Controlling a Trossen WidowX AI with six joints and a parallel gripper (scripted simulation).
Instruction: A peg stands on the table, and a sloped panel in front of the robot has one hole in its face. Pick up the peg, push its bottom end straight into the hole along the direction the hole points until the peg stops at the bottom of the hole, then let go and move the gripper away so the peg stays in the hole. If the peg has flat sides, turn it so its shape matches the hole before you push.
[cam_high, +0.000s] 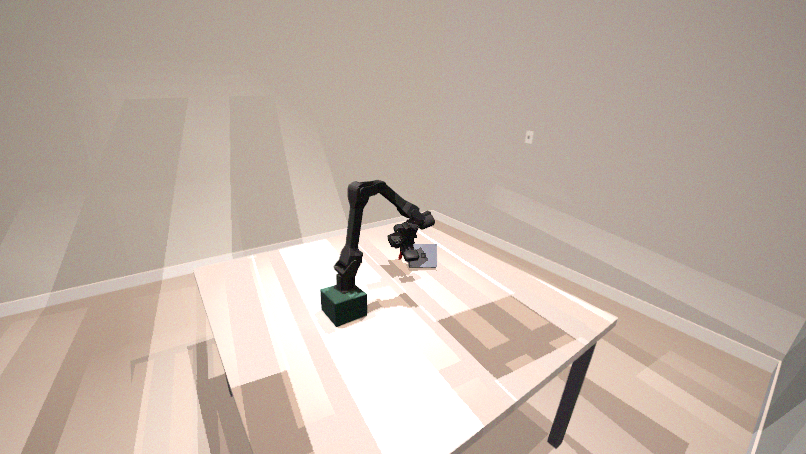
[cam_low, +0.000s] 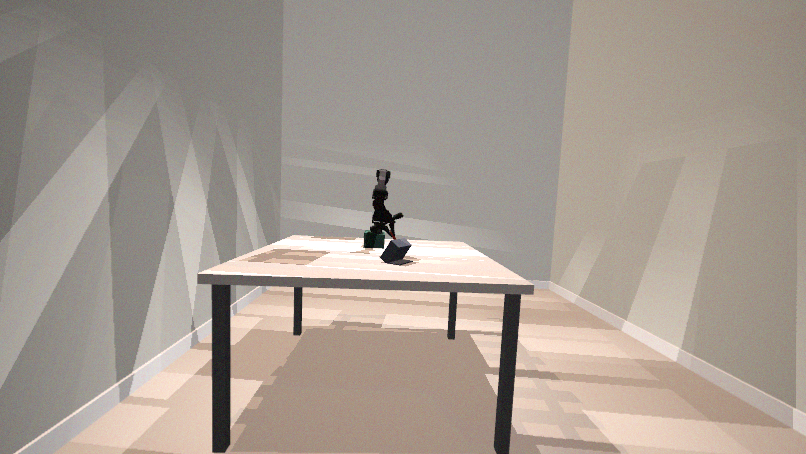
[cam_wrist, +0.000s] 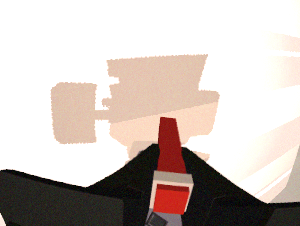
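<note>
Right now the panel is 140 mm ahead of my gripper tip and 60 mm below it. Round my gripper tip: red square peg 10 mm to the right, 10 mm above.
</note>
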